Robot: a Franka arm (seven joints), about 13 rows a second.
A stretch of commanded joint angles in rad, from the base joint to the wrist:
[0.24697, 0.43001, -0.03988, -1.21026, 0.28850, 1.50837, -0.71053]
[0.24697, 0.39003, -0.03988, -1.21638, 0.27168, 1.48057, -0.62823]
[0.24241, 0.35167, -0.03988, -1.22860, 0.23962, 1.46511, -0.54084]
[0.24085, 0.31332, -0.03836, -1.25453, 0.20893, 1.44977, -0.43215]
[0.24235, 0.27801, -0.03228, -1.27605, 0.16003, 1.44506, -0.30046]
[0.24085, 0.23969, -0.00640, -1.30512, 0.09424, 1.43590, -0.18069]
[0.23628, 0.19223, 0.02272, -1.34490, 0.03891, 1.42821, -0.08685]
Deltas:
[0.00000, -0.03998, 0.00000, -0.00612, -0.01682, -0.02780, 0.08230]
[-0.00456, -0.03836, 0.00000, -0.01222, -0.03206, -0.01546, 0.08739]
[-0.00156, -0.03835, 0.00152, -0.02593, -0.03069, -0.01534, 0.10869]
[0.00150, -0.03531, 0.00608, -0.02152, -0.04890, -0.00471, 0.13169]
[-0.00150, -0.03832, 0.02588, -0.02907, -0.06579, -0.00916, 0.11977]
[-0.00457, -0.04746, 0.02912, -0.03978, -0.05533, -0.00769, 0.09384]

